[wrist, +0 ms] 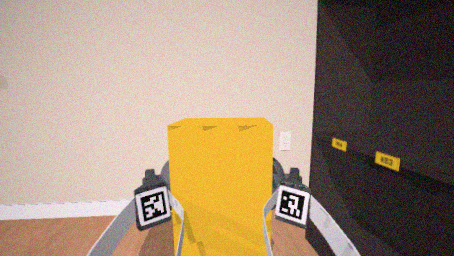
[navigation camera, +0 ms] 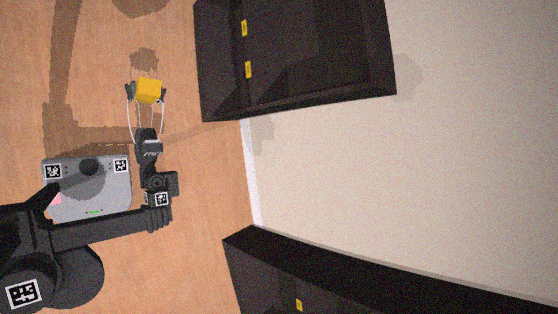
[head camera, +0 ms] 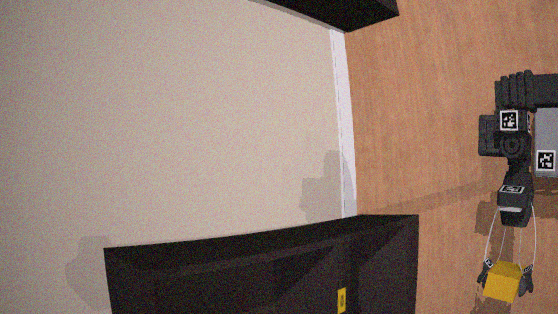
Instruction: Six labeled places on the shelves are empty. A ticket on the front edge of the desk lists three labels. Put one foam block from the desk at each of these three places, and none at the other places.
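Where they show: gripper, between the fingertips: (navigation camera: 146, 82) (head camera: 502, 293); robot's base, origin of its link: (navigation camera: 88, 166).
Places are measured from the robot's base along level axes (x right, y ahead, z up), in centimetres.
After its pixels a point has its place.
Observation:
My gripper (head camera: 506, 281) @(x 15.4, y 25.1, z 60.7 cm) (navigation camera: 146, 92) @(x 15.4, y 25.1, z 60.7 cm) (wrist: 223, 174) @(x 15.4, y 25.1, z 60.7 cm) is shut on a yellow foam block (head camera: 501, 290) @(x 15.0, y 22.9, z 65.4 cm) (navigation camera: 149, 89) @(x 15.1, y 21.7, z 65.4 cm) (wrist: 220, 170), held upright above the floor. A dark shelf unit (head camera: 150, 255) @(x 77.4, y 22.9, z 98.6 cm) (navigation camera: 350, 95) @(x 73.4, y 22.5, z 93.1 cm) (wrist: 325, 100) stands to the right in the wrist view, apart from the block. Two yellow labels (navigation camera: 244, 28) @(x 60.1, y 61.0, z 50.2 cm) (navigation camera: 247, 69) @(x 62.0, y 40.9, z 49.6 cm) (wrist: 339, 144) (wrist: 387, 161) sit on its shelf edge; the nearer seems to end in 3, the farther is too blurred to read. One label (head camera: 342, 300) @(x 62.0, y 40.7, z 49.8 cm) shows in the head view. The desk and ticket do not show.
A second dark shelf unit (head camera: 370, 15) @(x 81.4, y -57.5, z 8.5 cm) (navigation camera: 350, 277) @(x 84.5, y -57.2, z 88.8 cm) stands across a stretch of wall, with a yellow label (navigation camera: 299, 304) @(x 74.0, y -77.2, z 66.3 cm). A white baseboard (head camera: 345, 125) @(x 97.9, y -12.4, z 5.4 cm) (navigation camera: 254, 175) @(x 98.7, y -15.9, z 8.6 cm) (wrist: 60, 209) runs along the wall. A wall outlet (wrist: 285, 141) is beside the block in the wrist view.

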